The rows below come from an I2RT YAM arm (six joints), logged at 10 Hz.
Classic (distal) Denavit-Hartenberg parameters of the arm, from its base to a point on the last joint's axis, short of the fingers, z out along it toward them. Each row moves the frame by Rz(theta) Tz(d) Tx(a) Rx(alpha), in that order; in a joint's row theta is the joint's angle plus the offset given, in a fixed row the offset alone. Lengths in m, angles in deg.
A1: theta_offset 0; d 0.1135; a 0.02; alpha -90
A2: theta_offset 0; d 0; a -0.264; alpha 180
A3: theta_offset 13.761; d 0; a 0.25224; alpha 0
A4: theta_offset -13.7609; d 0; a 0.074; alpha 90
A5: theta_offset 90; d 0; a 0; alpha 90
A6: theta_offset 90; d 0.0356; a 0; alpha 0
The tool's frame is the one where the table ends.
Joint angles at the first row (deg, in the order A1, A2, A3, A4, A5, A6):
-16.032, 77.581, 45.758, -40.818, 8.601, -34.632
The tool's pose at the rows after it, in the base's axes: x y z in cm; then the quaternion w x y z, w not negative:
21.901 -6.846 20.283 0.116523 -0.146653 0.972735 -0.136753
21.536 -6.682 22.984 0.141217 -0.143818 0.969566 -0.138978
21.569 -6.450 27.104 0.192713 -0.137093 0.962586 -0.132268
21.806 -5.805 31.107 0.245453 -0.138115 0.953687 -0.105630
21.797 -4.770 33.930 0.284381 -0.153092 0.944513 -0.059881
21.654 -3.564 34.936 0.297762 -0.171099 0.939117 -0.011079
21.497 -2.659 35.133 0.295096 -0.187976 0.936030 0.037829
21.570 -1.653 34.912 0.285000 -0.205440 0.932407 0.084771
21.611 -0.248 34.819 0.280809 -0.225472 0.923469 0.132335
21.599 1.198 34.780 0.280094 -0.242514 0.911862 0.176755
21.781 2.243 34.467 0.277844 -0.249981 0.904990 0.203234
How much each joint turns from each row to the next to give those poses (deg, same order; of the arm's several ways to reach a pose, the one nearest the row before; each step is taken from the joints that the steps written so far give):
-0.001, -3.082, 0.808, -2.338, -0.022, 0.021
0.001, -3.279, 3.605, -4.197, -0.918, 0.241
0.131, -2.557, 6.886, -4.393, -2.929, 1.136
1.006, -0.612, 7.892, -4.154, -4.655, 1.837
1.616, 0.001, 6.009, -3.670, -5.946, 1.463
2.186, 0.000, 2.360, -2.558, -4.962, 1.421
1.510, 0.306, 0.964, -2.493, -4.764, 0.613
2.010, 0.721, 0.261, -1.857, -4.174, 0.634
3.082, 0.306, -0.021, -0.699, -4.175, 1.377
3.255, 0.001, -0.327, 0.370, -3.913, 1.944
2.471, 0.195, -0.832, 1.400, -2.010, 2.012

